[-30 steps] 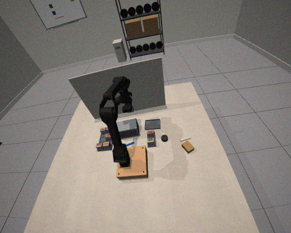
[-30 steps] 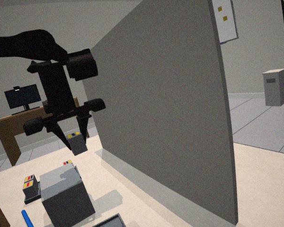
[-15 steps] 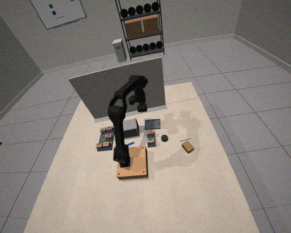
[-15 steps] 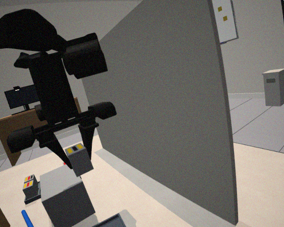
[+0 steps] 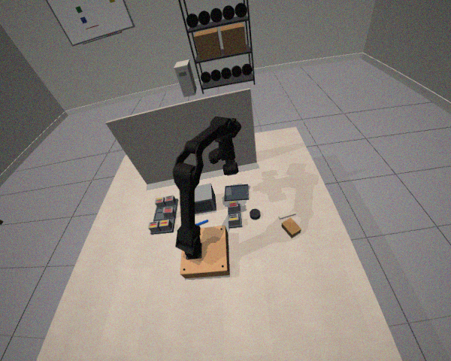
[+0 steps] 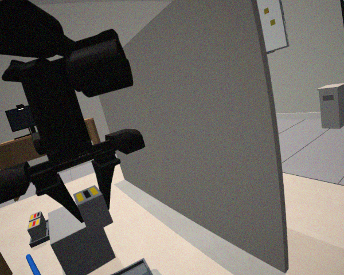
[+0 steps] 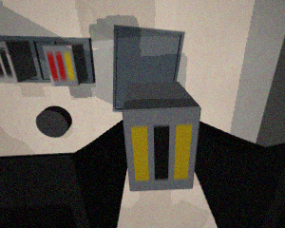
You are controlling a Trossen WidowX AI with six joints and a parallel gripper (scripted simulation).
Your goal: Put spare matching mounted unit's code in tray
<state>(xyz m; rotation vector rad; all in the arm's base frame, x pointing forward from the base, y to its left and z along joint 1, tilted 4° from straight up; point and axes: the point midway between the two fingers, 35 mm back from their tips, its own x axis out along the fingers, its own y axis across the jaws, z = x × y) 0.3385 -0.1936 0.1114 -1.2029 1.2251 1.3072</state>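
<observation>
My gripper tip is now 17 cm above the flat grey tray. Round my gripper tip: grey spare block: 2 cm above; then black puck: 15 cm behind, 8 cm to the right, 16 cm below; then grey mounted unit: 5 cm behind, 20 cm to the left, 12 cm below.
</observation>
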